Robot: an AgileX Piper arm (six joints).
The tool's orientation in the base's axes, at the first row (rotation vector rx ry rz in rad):
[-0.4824, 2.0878, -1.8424]
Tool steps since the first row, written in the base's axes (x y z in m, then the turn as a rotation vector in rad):
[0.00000, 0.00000, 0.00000, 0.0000, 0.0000, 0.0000]
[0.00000, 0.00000, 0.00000, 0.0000, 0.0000, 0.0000]
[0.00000, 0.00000, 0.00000, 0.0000, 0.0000, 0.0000]
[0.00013, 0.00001, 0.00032, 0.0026, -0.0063, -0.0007]
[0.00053, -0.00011, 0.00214, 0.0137, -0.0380, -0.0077]
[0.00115, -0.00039, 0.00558, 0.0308, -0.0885, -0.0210]
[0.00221, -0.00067, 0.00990, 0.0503, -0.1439, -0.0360]
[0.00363, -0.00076, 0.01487, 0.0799, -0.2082, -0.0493]
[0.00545, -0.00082, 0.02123, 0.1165, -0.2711, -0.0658]
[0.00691, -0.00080, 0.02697, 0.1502, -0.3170, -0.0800]
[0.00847, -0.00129, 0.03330, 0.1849, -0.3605, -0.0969]
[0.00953, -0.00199, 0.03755, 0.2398, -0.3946, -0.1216]
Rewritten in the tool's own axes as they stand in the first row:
[0.00000, 0.00000, 0.00000, 0.0000, 0.0000, 0.0000]
[0.00000, 0.00000, 0.00000, 0.0000, 0.0000, 0.0000]
[0.00000, 0.00000, 0.00000, 0.0000, 0.0000, 0.0000]
[-0.00012, -0.00032, 0.00001, 0.0005, -0.0001, 0.0068]
[-0.00045, -0.00216, 0.00007, 0.0049, 0.0027, 0.0407]
[-0.00092, -0.00563, 0.00018, 0.0124, 0.0094, 0.0948]
[-0.00180, -0.01000, 0.00038, 0.0200, 0.0171, 0.1544]
[-0.00309, -0.01500, 0.00049, 0.0225, 0.0217, 0.2262]
[-0.00476, -0.02140, 0.00058, 0.0182, 0.0293, 0.3003]
[-0.00615, -0.02716, 0.00052, 0.0089, 0.0367, 0.3578]
[-0.00740, -0.03357, 0.00088, -0.0024, 0.0470, 0.4139]
[-0.00809, -0.03791, 0.00146, -0.0359, 0.0652, 0.4717]

